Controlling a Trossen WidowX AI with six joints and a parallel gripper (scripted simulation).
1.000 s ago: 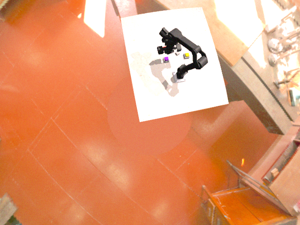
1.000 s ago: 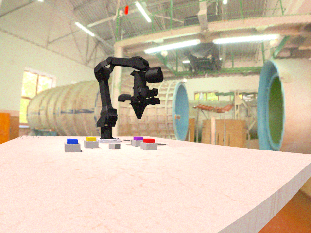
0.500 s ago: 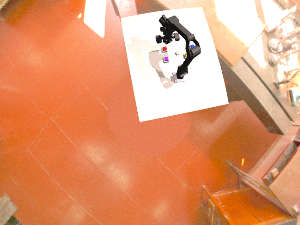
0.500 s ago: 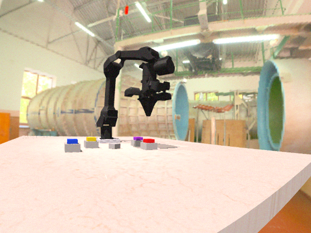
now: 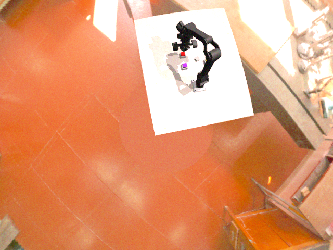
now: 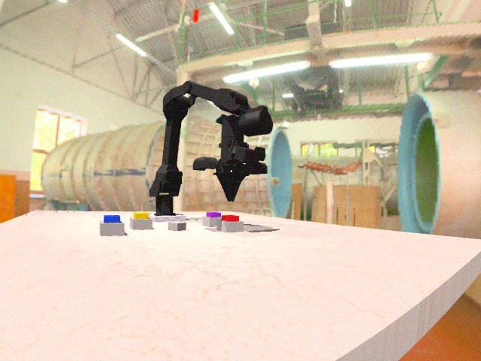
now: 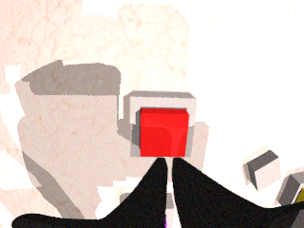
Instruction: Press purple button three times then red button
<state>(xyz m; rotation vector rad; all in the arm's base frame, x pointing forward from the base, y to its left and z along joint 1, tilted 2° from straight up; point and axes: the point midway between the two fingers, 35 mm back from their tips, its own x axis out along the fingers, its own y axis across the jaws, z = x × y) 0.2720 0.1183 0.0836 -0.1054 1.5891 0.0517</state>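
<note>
Now: gripper tip 40 mm above the red button. Also, from my gripper tip: small grey block 120 mm to the right, 60 mm below, 40 mm behind; then yellow button 210 mm to the right, 80 mm behind, 40 mm below; then purple button 110 mm behind, 40 mm below.
</note>
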